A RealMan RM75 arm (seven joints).
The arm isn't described. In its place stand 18 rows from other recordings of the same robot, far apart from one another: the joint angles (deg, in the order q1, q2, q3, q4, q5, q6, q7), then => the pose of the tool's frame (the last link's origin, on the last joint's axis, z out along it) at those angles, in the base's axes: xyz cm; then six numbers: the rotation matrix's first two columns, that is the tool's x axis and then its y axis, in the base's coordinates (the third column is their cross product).
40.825 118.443 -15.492 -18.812 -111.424 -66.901 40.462 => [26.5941, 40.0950, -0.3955, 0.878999, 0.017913, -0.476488, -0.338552, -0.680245, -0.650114]
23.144 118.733 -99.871 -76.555 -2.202 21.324 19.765 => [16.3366, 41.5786, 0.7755, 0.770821, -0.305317, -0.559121, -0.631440, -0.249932, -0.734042]
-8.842 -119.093 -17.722 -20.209 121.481 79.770 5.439 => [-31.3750, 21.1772, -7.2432, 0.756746, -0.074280, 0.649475, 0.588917, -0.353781, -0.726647]
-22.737 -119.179 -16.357 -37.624 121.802 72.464 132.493 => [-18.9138, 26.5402, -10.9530, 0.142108, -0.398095, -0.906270, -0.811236, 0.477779, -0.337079]
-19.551 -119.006 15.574 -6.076 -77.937 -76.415 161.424 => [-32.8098, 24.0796, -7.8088, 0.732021, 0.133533, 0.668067, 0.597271, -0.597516, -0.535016]
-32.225 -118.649 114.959 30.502 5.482 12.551 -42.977 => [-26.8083, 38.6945, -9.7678, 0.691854, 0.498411, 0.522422, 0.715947, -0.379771, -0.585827]
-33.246 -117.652 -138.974 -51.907 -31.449 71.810 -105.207 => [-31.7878, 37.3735, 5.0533, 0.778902, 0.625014, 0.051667, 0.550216, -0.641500, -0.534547]
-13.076 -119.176 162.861 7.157 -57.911 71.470 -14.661 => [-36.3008, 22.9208, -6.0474, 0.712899, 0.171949, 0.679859, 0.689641, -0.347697, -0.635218]
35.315 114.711 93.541 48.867 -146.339 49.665 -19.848 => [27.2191, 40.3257, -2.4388, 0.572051, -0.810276, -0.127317, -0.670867, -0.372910, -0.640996]
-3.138 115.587 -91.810 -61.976 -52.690 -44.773 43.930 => [29.1395, 28.6279, 0.8626, 0.895420, -0.006592, -0.445173, -0.370145, -0.566677, -0.736118]
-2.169 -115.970 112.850 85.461 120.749 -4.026 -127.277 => [-18.1591, 33.5734, 0.2381, 0.855828, 0.044625, 0.515332, 0.497382, -0.344533, -0.796183]
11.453 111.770 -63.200 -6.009 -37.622 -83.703 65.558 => [38.8601, 24.3131, 5.1352, 0.148896, -0.147549, -0.977783, -0.959903, -0.259075, -0.107078]
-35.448 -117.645 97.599 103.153 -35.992 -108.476 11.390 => [-9.5764, 28.0489, -0.3026, 0.744588, 0.553428, -0.373239, 0.431956, -0.825757, -0.362684]
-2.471 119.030 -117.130 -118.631 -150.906 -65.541 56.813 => [11.6572, 22.5580, -3.5658, 0.233043, 0.852766, 0.467419, 0.967224, -0.253100, -0.020472]
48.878 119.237 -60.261 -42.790 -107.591 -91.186 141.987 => [10.7721, 37.0414, -3.0104, 0.502897, -0.846541, -0.174538, -0.768191, -0.530306, 0.358689]
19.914 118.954 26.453 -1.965 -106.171 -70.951 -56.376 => [39.3364, 28.0765, 1.9777, 0.885564, -0.034669, 0.463221, 0.462603, -0.024614, -0.886224]
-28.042 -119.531 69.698 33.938 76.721 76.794 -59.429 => [-21.2547, 33.9341, -3.8485, 0.765682, 0.027405, 0.642635, 0.273331, -0.918261, -0.286508]
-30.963 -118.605 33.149 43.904 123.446 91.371 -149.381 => [-27.2849, 33.5873, 2.5940, -0.111345, 0.928158, 0.355142, 0.948137, -0.007845, 0.317764]
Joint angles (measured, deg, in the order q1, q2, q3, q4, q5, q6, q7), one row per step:
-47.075 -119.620 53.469 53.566 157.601 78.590 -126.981
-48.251 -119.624 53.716 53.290 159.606 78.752 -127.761
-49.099 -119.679 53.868 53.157 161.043 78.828 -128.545
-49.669 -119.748 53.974 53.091 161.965 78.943 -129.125
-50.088 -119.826 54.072 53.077 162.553 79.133 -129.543
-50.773 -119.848 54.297 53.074 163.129 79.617 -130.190
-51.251 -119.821 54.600 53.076 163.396 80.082 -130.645
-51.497 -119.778 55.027 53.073 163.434 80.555 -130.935
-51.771 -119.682 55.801 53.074 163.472 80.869 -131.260
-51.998 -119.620 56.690 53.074 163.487 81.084 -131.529
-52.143 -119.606 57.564 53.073 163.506 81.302 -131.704
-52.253 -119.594 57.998 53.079 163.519 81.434 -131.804
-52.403 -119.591 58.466 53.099 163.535 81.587 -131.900
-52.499 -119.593 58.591 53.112 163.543 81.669 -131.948
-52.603 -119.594 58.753 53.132 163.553 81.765 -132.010
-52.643 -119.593 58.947 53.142 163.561 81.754 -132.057
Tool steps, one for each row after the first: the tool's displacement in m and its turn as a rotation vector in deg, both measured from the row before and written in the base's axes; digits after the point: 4 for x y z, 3 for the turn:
0.0034 0.0029 0.0005 -0.240 1.877 -0.122
0.0029 0.0022 0.0003 0.021 1.246 0.041
0.0022 0.0013 0.0000 -0.009 0.762 0.072
0.0020 0.0007 -0.0003 -0.102 0.470 0.047
0.0039 0.0010 -0.0002 -0.267 0.509 0.038
0.0030 0.0005 -0.0003 -0.334 0.349 0.001
0.0019 -0.0004 -0.0006 -0.478 0.269 0.019
0.0023 0.0001 -0.0007 -0.460 0.537 -0.228
0.0022 0.0000 -0.0011 -0.485 0.593 -0.333
0.0017 -0.0004 -0.0014 -0.558 0.587 -0.318
0.0011 -0.0001 -0.0007 -0.281 0.298 -0.177
0.0015 -0.0001 -0.0007 -0.315 0.322 -0.235
0.0008 0.0001 -0.0002 -0.104 0.085 -0.084
0.0009 0.0001 -0.0003 -0.123 0.110 -0.096
0.0005 0.0001 -0.0003 -0.061 0.130 -0.109

